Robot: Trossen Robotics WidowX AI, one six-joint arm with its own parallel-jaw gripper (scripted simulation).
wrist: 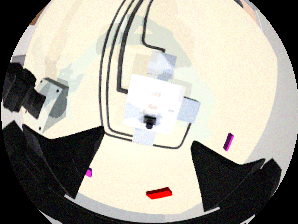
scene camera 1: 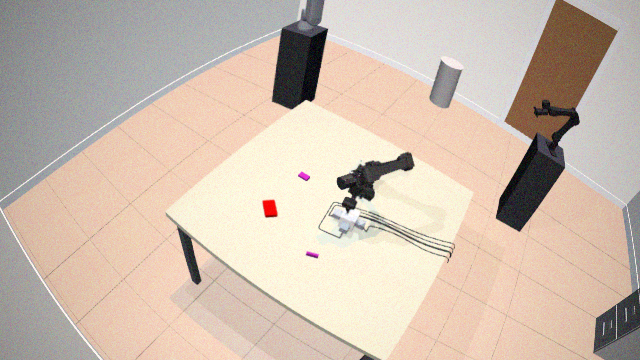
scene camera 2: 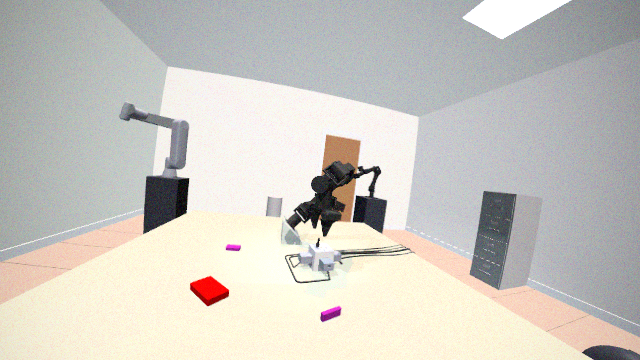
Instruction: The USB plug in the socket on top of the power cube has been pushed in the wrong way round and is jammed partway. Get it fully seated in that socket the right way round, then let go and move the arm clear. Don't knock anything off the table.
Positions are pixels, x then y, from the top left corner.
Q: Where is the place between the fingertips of my gripper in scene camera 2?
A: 319, 232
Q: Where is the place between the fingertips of my gripper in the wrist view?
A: At 149, 139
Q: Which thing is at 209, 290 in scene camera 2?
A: A red block.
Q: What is my gripper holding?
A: Nothing.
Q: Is my gripper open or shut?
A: Open.
